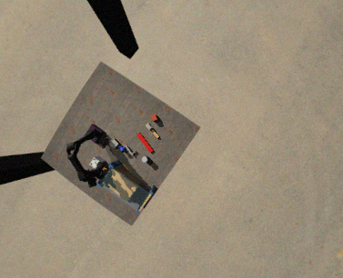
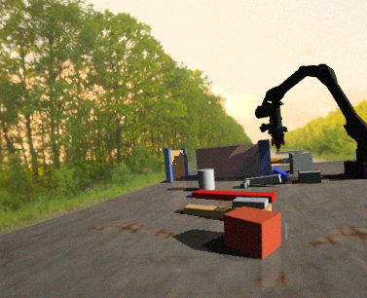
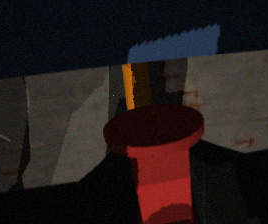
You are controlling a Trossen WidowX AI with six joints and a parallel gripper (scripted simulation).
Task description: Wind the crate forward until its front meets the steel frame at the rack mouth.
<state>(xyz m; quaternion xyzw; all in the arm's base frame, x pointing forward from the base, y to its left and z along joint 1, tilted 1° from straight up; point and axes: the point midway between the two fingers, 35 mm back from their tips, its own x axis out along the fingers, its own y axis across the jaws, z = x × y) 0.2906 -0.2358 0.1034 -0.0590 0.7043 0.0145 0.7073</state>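
Right now the winch handle with red grip is 40 mm behind my gripper tip and 10 mm below it. Round my gripper tip: dark block 80 mm behind, 260 mm to the left, 100 mm below; red knob 20 mm above; winch 120 mm behind, 10 mm to the right, 80 mm below.
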